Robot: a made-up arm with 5 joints.
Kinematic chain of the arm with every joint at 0, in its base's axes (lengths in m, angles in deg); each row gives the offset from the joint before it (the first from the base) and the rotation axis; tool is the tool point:
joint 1: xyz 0 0 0.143 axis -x
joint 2: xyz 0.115 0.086 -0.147 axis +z
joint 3: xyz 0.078 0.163 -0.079 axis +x
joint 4: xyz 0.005 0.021 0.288 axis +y
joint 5: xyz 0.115 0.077 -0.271 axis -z
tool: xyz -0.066 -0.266 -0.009
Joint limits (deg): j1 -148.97..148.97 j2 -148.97..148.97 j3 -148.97..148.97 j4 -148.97..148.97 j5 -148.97..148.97
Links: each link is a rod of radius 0.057 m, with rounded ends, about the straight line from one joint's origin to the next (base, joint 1, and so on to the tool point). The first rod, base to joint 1, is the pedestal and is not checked.
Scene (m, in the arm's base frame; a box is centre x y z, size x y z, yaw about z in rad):
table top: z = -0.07
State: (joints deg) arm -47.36 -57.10 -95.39 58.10 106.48
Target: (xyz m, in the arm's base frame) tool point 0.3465 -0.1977 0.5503
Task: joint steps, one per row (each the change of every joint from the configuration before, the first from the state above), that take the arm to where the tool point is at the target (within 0.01 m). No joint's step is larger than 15 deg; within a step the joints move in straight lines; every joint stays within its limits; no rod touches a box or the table.
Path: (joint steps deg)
1: -12.46 -1.47 12.37 2.79 -9.52
2: -12.46 -1.47 12.37 2.80 -9.52
3: -12.46 -1.47 12.37 2.79 -9.52
4: -12.46 -1.47 12.36 2.79 -9.52
5: -12.46 -1.47 12.37 2.79 -9.52

